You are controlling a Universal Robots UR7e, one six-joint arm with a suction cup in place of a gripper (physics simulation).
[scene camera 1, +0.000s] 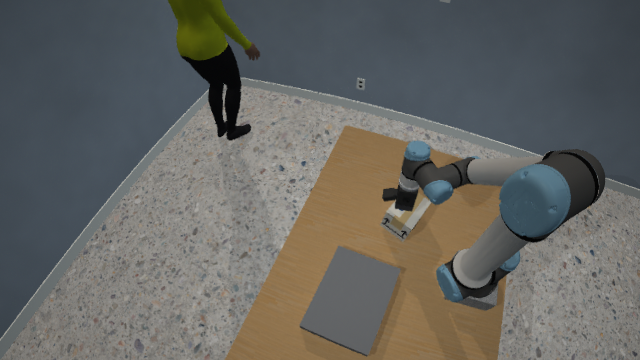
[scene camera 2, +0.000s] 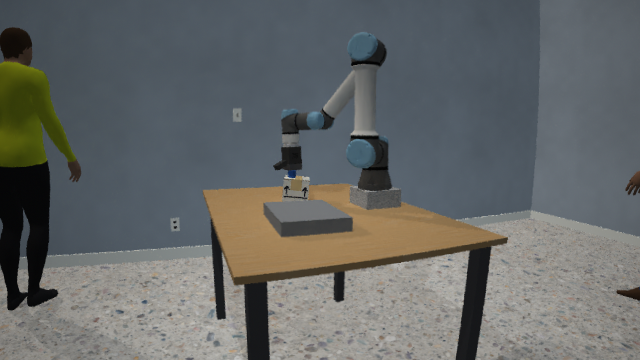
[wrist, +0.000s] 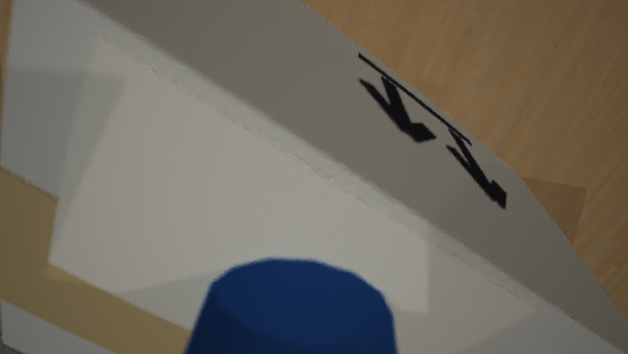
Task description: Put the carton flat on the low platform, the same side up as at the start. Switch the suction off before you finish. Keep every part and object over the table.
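Places are measured from the arm's base along level axes (x ahead, y left, z up), in metres.
Where they show: hand, tool point: (wrist: 296,290); arm's base, link origin: (scene camera 2: 374,187).
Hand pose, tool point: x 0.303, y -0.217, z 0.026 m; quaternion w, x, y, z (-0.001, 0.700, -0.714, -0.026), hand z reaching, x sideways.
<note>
Things, the pixels of their centre, and the offset from my tool point. Level surfaces: height alone.
- white carton, body centre: (wrist: 324,243) (scene camera 1: 405,213) (scene camera 2: 296,188) dy -0.009, dx -0.023, dz -0.044 m
- low grey platform, body centre: (scene camera 1: 352,299) (scene camera 2: 304,215) dy +0.350, dx +0.119, dz -0.080 m
- wooden table, surface height: dz -0.104 m
The white carton (scene camera 1: 398,223) (scene camera 2: 296,192) (wrist: 240,190) is upright on the table's far part, tape and label on top, the arrows on its side pointing up. My gripper (scene camera 1: 405,206) (scene camera 2: 292,174) (wrist: 295,310), a blue suction cup, points down and is shut on the carton's top face; in the wrist view it covers the barcode area. I cannot tell whether the carton's underside is off the wood. The low grey platform (scene camera 1: 352,300) (scene camera 2: 307,212) lies flat, nearer scene camera 2 than the carton, with a gap of wood between them in scene camera 1.
The wooden table (scene camera 1: 280,295) (scene camera 2: 400,235) carries the arm's grey stone base block (scene camera 1: 482,301) (scene camera 2: 376,198), to the right of the carton and platform in both scene views. A person in a yellow top (scene camera 1: 202,35) (scene camera 2: 22,115) stands on the floor beyond the table's left side.
</note>
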